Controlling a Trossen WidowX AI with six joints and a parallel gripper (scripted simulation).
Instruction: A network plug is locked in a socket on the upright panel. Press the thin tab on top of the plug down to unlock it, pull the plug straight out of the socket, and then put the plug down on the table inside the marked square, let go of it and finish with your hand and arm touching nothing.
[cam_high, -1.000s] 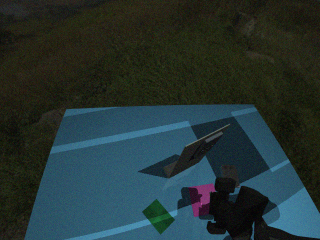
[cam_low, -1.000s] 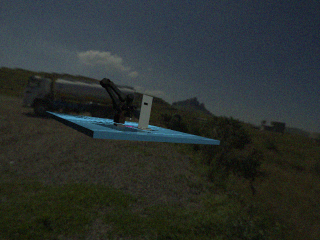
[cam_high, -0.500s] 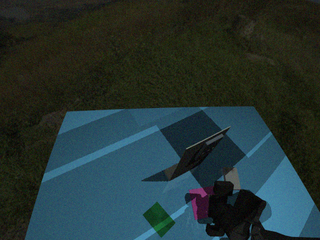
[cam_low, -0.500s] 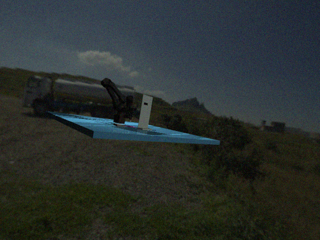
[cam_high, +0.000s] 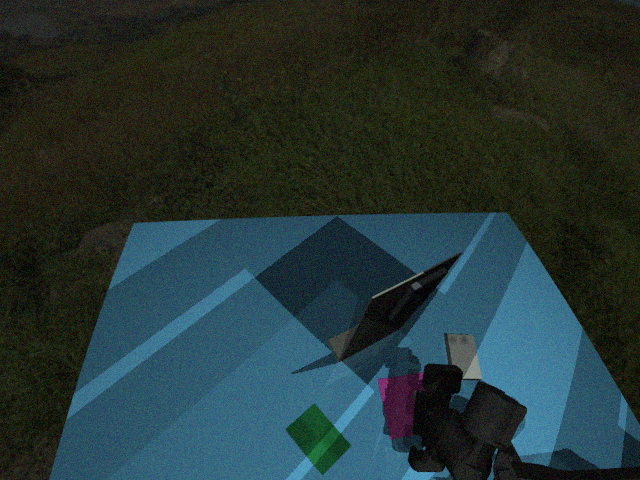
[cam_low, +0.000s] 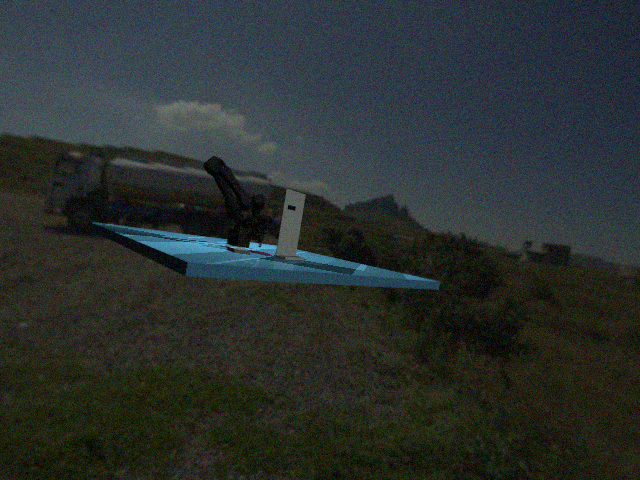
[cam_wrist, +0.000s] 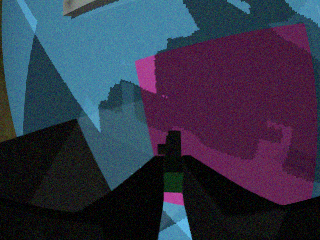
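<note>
The magenta square lies 5 cm below my gripper tip and 1 cm behind it. From my gripper tip the other things lie so: network plug right at my gripper tip; upright panel 14 cm ahead, 9 cm above, 4 cm to the left.
</note>
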